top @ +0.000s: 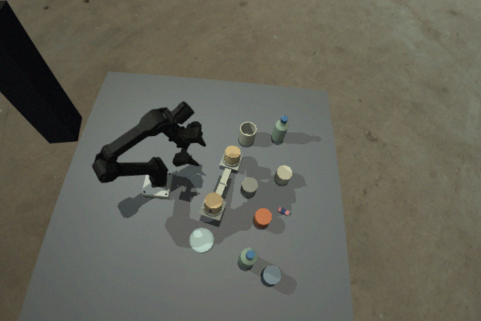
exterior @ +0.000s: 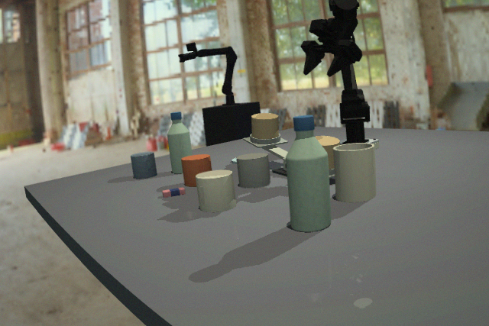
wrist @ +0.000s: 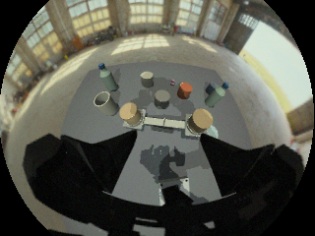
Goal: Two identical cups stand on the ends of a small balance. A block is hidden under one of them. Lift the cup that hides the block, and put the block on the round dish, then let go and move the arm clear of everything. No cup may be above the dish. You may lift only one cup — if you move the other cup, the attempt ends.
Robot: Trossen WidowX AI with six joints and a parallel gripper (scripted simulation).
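My gripper tip is now 19 cm above the grey block, 13 cm short of it and 7 cm to the right of it. From my gripper tip the other things lie so: balance beam (19 cm below, 8 cm ahead, 5 cm to the right); cream cup (23 cm ahead, 20 cm to the left, 19 cm below); grey cylinder (20 cm below, 20 cm ahead, 9 cm to the right).
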